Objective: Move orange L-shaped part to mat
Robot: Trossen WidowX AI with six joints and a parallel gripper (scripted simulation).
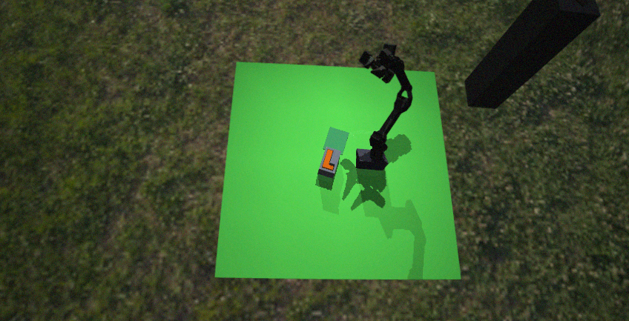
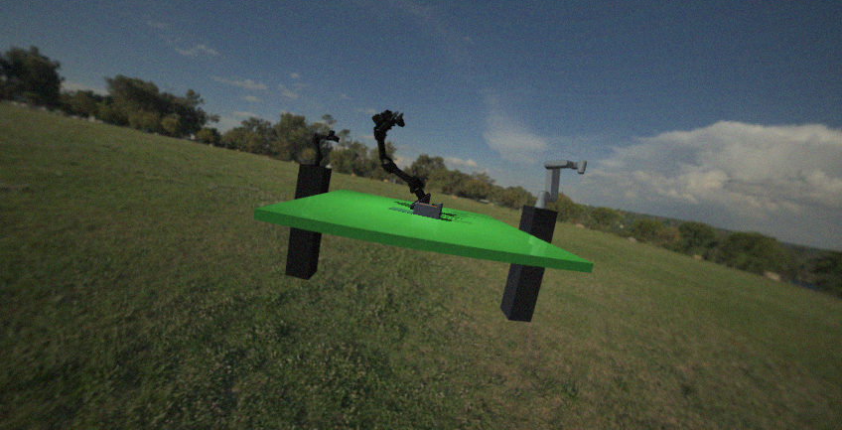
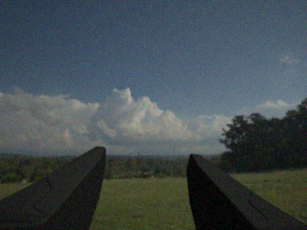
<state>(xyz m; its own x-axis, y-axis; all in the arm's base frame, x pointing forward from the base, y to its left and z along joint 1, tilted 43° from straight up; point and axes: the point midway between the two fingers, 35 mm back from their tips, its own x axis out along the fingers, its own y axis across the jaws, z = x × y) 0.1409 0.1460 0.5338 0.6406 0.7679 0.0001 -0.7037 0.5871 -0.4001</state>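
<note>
My gripper tip is now 110 mm short of the orange L-shaped part, 280 mm to the right of it and 540 mm above it.
</note>
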